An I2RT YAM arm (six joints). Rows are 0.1 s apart.
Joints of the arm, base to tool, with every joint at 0 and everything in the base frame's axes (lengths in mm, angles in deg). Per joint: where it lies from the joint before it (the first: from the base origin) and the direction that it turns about. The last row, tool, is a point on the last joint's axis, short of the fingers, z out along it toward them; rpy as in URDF.
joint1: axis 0 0 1 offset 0 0 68
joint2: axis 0 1 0 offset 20 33.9 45.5
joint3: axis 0 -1 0 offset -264 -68.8 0
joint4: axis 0 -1 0 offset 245 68.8 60
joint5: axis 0 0 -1 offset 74 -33.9 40.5
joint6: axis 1 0 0 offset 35.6 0 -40.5
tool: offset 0 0 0 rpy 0 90 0
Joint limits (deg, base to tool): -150..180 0..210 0..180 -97..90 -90..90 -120..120
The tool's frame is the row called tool.
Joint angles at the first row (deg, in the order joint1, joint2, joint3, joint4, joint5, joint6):
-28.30, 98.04, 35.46, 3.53, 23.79, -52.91
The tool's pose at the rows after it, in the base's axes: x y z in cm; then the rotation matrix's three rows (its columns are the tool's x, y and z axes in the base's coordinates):
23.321 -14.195 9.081; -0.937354 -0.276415 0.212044; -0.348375 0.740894 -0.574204; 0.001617 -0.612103 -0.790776
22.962 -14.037 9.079; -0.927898 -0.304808 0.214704; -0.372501 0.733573 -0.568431; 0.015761 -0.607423 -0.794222
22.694 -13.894 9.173; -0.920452 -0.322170 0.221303; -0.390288 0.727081 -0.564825; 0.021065 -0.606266 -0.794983
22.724 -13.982 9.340; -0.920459 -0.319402 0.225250; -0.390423 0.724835 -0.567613; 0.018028 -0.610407 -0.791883
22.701 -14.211 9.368; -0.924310 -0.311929 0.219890; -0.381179 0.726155 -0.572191; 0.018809 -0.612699 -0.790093
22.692 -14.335 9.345; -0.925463 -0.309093 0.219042; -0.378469 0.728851 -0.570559; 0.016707 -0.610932 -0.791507
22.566 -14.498 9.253; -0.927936 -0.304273 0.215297; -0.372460 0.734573 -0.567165; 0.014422 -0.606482 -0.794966
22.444 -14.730 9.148; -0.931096 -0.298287 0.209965; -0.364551 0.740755 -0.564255; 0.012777 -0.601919 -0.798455
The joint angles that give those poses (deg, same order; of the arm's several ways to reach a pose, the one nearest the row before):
-28.30, 97.77, 34.40, 3.50, 23.89, -55.24
-28.42, 97.01, 33.54, 3.52, 23.44, -56.97
-28.48, 96.17, 32.83, 3.60, 23.01, -58.17
-28.62, 95.89, 32.95, 3.60, 22.98, -58.33
-29.05, 96.03, 33.17, 3.60, 23.17, -58.28
-29.31, 96.18, 33.30, 3.60, 22.97, -58.27
-29.79, 96.35, 33.27, 3.60, 22.66, -58.19
-30.38, 96.64, 33.33, 3.60, 22.37, -58.14

